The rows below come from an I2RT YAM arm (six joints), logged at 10 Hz.
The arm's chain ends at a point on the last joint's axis. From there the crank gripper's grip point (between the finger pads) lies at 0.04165 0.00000 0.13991 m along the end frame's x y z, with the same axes.
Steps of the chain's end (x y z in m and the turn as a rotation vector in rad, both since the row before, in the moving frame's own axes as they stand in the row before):
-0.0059 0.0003 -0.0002 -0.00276 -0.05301 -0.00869
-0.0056 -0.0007 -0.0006 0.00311 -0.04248 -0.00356
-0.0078 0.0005 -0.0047 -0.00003 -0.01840 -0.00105
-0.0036 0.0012 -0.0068 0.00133 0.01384 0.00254
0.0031 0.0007 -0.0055 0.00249 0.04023 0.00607
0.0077 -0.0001 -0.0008 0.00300 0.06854 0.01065
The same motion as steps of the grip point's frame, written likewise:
-0.0134 0.0004 0.0018 -0.00276 -0.05301 -0.00869
-0.0116 -0.0013 0.0010 0.00311 -0.04248 -0.00356
-0.0104 0.0005 -0.0040 -0.00003 -0.01840 -0.00105
-0.0017 0.0011 -0.0074 0.00133 0.01384 0.00254
0.0087 0.0006 -0.0073 0.00249 0.04023 0.00607
0.0172 0.0000 -0.0040 0.00300 0.06854 0.01065

